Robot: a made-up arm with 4 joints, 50 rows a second.
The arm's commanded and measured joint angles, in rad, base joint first. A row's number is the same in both.
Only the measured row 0 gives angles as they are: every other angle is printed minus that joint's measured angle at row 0.
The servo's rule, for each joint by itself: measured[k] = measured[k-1] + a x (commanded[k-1-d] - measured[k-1]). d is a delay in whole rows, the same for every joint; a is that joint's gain. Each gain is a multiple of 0.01, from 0.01 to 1. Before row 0 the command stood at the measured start. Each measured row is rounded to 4 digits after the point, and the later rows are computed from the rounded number. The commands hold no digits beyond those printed.
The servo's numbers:
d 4
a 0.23 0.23 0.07 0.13
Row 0, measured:
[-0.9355, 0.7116, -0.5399, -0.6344]
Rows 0 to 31, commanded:
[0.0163, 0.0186, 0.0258, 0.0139]
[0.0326, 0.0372, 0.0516, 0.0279]
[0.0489, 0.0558, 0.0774, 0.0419]
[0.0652, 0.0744, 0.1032, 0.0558]
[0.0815, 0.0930, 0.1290, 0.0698]
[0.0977, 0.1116, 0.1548, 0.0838]
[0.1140, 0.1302, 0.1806, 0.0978]
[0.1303, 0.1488, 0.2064, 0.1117]
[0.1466, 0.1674, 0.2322, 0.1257]
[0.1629, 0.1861, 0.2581, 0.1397]
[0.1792, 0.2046, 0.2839, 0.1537]
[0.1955, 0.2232, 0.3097, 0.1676]
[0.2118, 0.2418, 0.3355, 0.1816]
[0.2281, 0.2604, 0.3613, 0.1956]
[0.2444, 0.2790, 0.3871, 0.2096]
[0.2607, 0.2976, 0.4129, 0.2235]
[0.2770, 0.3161, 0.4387, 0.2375]
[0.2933, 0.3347, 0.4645, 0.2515]
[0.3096, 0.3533, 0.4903, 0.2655]
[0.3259, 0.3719, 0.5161, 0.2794]
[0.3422, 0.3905, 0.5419, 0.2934]
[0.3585, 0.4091, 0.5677, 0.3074]
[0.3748, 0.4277, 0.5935, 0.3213]
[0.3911, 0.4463, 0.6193, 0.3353]
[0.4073, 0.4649, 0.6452, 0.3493]
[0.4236, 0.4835, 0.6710, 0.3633]
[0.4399, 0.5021, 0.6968, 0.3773]
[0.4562, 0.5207, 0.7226, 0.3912]
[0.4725, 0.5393, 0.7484, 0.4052]
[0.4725, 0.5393, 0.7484, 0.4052]
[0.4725, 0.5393, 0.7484, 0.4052]
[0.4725, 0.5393, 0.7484, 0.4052]
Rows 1 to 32, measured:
[0.0000, 0.0000, 0.0000, 0.0000]
[0.0000, 0.0000, 0.0000, 0.0000]
[0.0000, 0.0000, 0.0000, 0.0000]
[0.0000, 0.0000, 0.0000, 0.0000]
[0.0037, 0.0043, 0.0018, 0.0018]
[0.0103, 0.0119, 0.0053, 0.0052]
[0.0192, 0.0220, 0.0103, 0.0100]
[0.0298, 0.0341, 0.0168, 0.0160]
[0.0417, 0.0476, 0.0247, 0.0230]
[0.0546, 0.0623, 0.0338, 0.0309]
[0.0683, 0.0779, 0.0441, 0.0396]
[0.0826, 0.0942, 0.0555, 0.0490]
[0.0973, 0.1110, 0.0679, 0.0590]
[0.1124, 0.1283, 0.0812, 0.0695]
[0.1278, 0.1458, 0.0954, 0.0804]
[0.1434, 0.1636, 0.1104, 0.0917]
[0.1591, 0.1816, 0.1262, 0.1034]
[0.1750, 0.1997, 0.1427, 0.1154]
[0.1910, 0.2179, 0.1598, 0.1276]
[0.2070, 0.2362, 0.1775, 0.1401]
[0.2231, 0.2546, 0.1958, 0.1528]
[0.2392, 0.2730, 0.2146, 0.1656]
[0.2554, 0.2915, 0.2339, 0.1786]
[0.2716, 0.3100, 0.2537, 0.1917]
[0.2878, 0.3285, 0.2739, 0.2049]
[0.3041, 0.3470, 0.2945, 0.2182]
[0.3204, 0.3656, 0.3154, 0.2316]
[0.3367, 0.3842, 0.3367, 0.2451]
[0.3529, 0.4028, 0.3583, 0.2586]
[0.3692, 0.4214, 0.3802, 0.2722]
[0.3855, 0.4400, 0.4024, 0.2859]
[0.4018, 0.4586, 0.4248, 0.2996]

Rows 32 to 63, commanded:
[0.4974, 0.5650, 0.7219, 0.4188]
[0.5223, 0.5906, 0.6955, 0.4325]
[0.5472, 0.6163, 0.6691, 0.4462]
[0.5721, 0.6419, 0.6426, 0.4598]
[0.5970, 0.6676, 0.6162, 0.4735]
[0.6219, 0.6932, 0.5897, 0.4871]
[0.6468, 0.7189, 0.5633, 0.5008]
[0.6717, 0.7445, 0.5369, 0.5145]
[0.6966, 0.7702, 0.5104, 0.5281]
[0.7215, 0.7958, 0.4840, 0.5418]
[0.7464, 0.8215, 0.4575, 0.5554]
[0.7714, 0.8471, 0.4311, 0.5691]
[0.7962, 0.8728, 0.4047, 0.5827]
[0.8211, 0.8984, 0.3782, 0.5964]
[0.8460, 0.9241, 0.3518, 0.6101]
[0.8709, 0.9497, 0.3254, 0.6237]
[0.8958, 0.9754, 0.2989, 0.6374]
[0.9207, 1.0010, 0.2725, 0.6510]
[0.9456, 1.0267, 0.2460, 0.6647]
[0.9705, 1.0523, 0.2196, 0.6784]
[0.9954, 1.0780, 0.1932, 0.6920]
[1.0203, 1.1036, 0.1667, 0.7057]
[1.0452, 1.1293, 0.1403, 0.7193]
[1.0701, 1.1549, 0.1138, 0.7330]
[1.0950, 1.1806, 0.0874, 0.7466]
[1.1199, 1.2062, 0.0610, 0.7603]
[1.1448, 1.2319, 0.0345, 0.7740]
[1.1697, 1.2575, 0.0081, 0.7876]
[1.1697, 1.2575, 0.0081, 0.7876]
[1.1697, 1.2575, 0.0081, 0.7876]
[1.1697, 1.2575, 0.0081, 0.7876]
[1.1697, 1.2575, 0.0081, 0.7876]
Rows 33 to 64, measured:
[0.4181, 0.4772, 0.4475, 0.3133]
[0.4306, 0.4915, 0.4686, 0.3252]
[0.4402, 0.5025, 0.4882, 0.3356]
[0.4476, 0.5110, 0.5064, 0.3446]
[0.4591, 0.5234, 0.5215, 0.3542]
[0.4736, 0.5389, 0.5337, 0.3644]
[0.4905, 0.5567, 0.5432, 0.3750]
[0.5093, 0.5763, 0.5502, 0.3860]
[0.5295, 0.5973, 0.5548, 0.3974]
[0.5508, 0.6194, 0.5572, 0.4091]
[0.5729, 0.6423, 0.5576, 0.4210]
[0.5956, 0.6658, 0.5562, 0.4332]
[0.6188, 0.6898, 0.5530, 0.4455]
[0.6424, 0.7142, 0.5482, 0.4580]
[0.6663, 0.7389, 0.5419, 0.4707]
[0.6905, 0.7638, 0.5341, 0.4835]
[0.7148, 0.7889, 0.5250, 0.4964]
[0.7392, 0.8141, 0.5147, 0.5094]
[0.7638, 0.8394, 0.5033, 0.5225]
[0.7884, 0.8648, 0.4908, 0.5357]
[0.8131, 0.8902, 0.4774, 0.5489]
[0.8378, 0.9157, 0.4631, 0.5622]
[0.8626, 0.9412, 0.4479, 0.5755]
[0.8874, 0.9668, 0.4319, 0.5889]
[0.9122, 0.9924, 0.4152, 0.6023]
[0.9371, 1.0180, 0.3978, 0.6157]
[0.9620, 1.0436, 0.3798, 0.6292]
[0.9869, 1.0692, 0.3612, 0.6427]
[1.0118, 1.0948, 0.3420, 0.6562]
[1.0367, 1.1204, 0.3223, 0.6697]
[1.0616, 1.1460, 0.3022, 0.6833]
[1.0865, 1.1716, 0.2816, 0.6969]

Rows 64 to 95, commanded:
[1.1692, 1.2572, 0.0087, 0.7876]
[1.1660, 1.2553, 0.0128, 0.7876]
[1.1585, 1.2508, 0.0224, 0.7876]
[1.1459, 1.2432, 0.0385, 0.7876]
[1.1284, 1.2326, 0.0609, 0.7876]
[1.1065, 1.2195, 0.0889, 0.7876]
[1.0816, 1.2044, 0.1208, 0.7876]
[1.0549, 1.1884, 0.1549, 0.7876]
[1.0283, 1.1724, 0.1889, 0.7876]
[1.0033, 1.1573, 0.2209, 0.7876]
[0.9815, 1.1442, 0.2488, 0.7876]
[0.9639, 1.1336, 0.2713, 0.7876]
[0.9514, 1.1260, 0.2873, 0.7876]
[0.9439, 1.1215, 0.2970, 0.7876]
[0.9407, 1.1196, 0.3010, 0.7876]
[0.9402, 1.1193, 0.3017, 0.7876]
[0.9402, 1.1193, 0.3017, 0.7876]
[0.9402, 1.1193, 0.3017, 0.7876]
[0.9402, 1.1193, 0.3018, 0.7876]
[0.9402, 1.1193, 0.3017, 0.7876]
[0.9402, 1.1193, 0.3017, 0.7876]
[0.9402, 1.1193, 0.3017, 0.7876]
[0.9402, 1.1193, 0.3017, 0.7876]
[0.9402, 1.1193, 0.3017, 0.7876]
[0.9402, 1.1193, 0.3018, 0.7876]
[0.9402, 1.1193, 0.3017, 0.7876]
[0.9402, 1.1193, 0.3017, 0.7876]
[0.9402, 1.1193, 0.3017, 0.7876]
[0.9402, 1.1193, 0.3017, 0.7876]
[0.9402, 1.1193, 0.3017, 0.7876]
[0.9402, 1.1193, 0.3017, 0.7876]
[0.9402, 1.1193, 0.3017, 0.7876]
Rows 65 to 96, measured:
[1.1056, 1.1914, 0.2625, 0.7087]
[1.1203, 1.2066, 0.2447, 0.7190]
[1.1317, 1.2183, 0.2281, 0.7279]
[1.1404, 1.2273, 0.2127, 0.7357]
[1.1470, 1.2342, 0.1984, 0.7424]
[1.1514, 1.2391, 0.1854, 0.7483]
[1.1530, 1.2418, 0.1740, 0.7534]
[1.1514, 1.2421, 0.1645, 0.7578]
[1.1461, 1.2399, 0.1572, 0.7617]
[1.1370, 1.2352, 0.1524, 0.7651]
[1.1243, 1.2281, 0.1502, 0.7680]
[1.1083, 1.2190, 0.1505, 0.7705]
[1.0899, 1.2083, 0.1532, 0.7727]
[1.0700, 1.1966, 0.1579, 0.7746]
[1.0496, 1.1845, 0.1643, 0.7763]
[1.0299, 1.1728, 0.1718, 0.7778]
[1.0118, 1.1620, 0.1799, 0.7791]
[0.9962, 1.1527, 0.1881, 0.7802]
[0.9834, 1.1451, 0.1960, 0.7812]
[0.9735, 1.1392, 0.2034, 0.7820]
[0.9658, 1.1346, 0.2103, 0.7827]
[0.9599, 1.1311, 0.2167, 0.7833]
[0.9554, 1.1284, 0.2227, 0.7839]
[0.9519, 1.1263, 0.2282, 0.7844]
[0.9492, 1.1247, 0.2333, 0.7848]
[0.9471, 1.1235, 0.2381, 0.7852]
[0.9455, 1.1225, 0.2426, 0.7855]
[0.9443, 1.1218, 0.2467, 0.7858]
[0.9434, 1.1212, 0.2506, 0.7860]
[0.9427, 1.1208, 0.2542, 0.7862]
[0.9421, 1.1205, 0.2575, 0.7864]
[0.9417, 1.1202, 0.2606, 0.7866]

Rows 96 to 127, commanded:
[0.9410, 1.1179, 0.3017, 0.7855]
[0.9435, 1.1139, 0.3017, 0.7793]
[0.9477, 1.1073, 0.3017, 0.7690]
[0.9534, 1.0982, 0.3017, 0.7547]
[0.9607, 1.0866, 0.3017, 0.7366]
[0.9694, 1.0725, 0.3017, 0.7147]
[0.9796, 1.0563, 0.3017, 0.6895]
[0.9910, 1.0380, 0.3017, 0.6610]
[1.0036, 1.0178, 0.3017, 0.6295]
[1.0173, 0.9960, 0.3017, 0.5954]
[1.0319, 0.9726, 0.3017, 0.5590]
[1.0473, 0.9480, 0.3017, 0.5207]
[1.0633, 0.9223, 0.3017, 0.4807]
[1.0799, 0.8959, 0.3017, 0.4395]
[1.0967, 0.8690, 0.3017, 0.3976]
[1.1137, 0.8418, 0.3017, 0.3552]
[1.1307, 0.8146, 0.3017, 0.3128]
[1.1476, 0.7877, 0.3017, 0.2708]
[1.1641, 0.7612, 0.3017, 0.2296]
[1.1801, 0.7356, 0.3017, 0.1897]
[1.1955, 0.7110, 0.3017, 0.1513]
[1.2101, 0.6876, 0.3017, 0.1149]
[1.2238, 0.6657, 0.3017, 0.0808]
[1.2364, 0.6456, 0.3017, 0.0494]
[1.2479, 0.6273, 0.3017, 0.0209]
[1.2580, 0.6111, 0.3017, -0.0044]
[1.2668, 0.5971, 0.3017, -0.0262]
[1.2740, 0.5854, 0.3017, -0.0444]
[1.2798, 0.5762, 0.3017, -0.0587]
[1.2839, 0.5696, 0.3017, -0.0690]
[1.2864, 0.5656, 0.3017, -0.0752]
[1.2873, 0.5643, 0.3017, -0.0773]
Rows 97 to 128, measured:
[0.9414, 1.1200, 0.2635, 0.7867]
[0.9411, 1.1198, 0.2662, 0.7868]
[0.9409, 1.1197, 0.2687, 0.7869]
[0.9407, 1.1196, 0.2710, 0.7870]
[0.9408, 1.1192, 0.2731, 0.7868]
[0.9414, 1.1180, 0.2751, 0.7858]
[0.9428, 1.1155, 0.2770, 0.7836]
[0.9452, 1.1115, 0.2787, 0.7798]
[0.9488, 1.1058, 0.2803, 0.7742]
[0.9535, 1.0981, 0.2818, 0.7665]
[0.9595, 1.0885, 0.2832, 0.7565]
[0.9667, 1.0769, 0.2845, 0.7441]
[0.9752, 1.0633, 0.2857, 0.7292]
[0.9849, 1.0478, 0.2868, 0.7118]
[0.9957, 1.0305, 0.2878, 0.6919]
[1.0076, 1.0115, 0.2888, 0.6696]
[1.0204, 0.9910, 0.2897, 0.6450]
[1.0341, 0.9691, 0.2905, 0.6183]
[1.0485, 0.9461, 0.2913, 0.5896]
[1.0635, 0.9221, 0.2920, 0.5591]
[1.0790, 0.8974, 0.2927, 0.5271]
[1.0948, 0.8722, 0.2933, 0.4938]
[1.1107, 0.8467, 0.2939, 0.4595]
[1.1267, 0.8211, 0.2944, 0.4244]
[1.1425, 0.7958, 0.2949, 0.3889]
[1.1580, 0.7709, 0.2954, 0.3533]
[1.1731, 0.7467, 0.2958, 0.3179]
[1.1877, 0.7234, 0.2962, 0.2830]
[1.2015, 0.7013, 0.2966, 0.2489]
[1.2145, 0.6806, 0.2970, 0.2160]
[1.2265, 0.6614, 0.2973, 0.1845]
[1.2374, 0.6439, 0.2976, 0.1547]

